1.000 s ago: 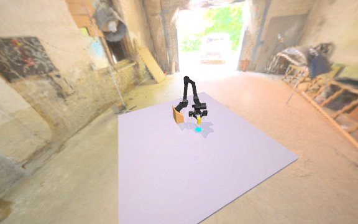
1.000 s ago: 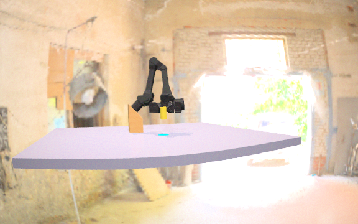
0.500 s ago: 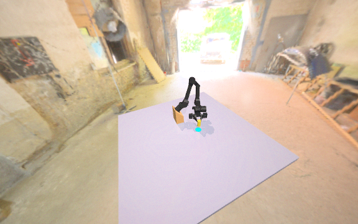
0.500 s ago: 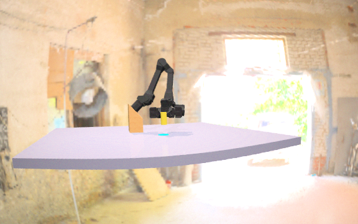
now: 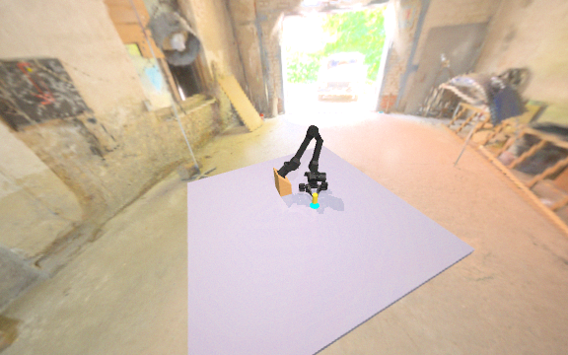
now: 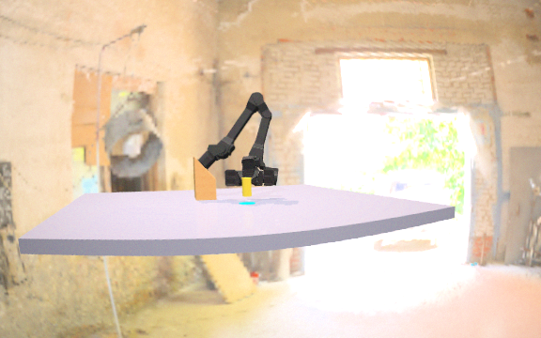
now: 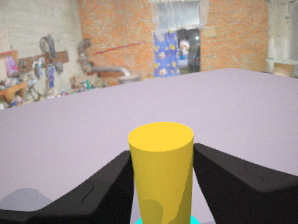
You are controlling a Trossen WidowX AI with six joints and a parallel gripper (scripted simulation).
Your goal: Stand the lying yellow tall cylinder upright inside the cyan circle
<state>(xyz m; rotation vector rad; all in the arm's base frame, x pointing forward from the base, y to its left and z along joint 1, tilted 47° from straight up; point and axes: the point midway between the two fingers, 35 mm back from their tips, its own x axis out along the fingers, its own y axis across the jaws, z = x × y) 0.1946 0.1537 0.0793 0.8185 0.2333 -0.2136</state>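
My gripper tip is now 80 mm above the cyan circle. Round my gripper tip: yellow cylinder: 20 mm below.
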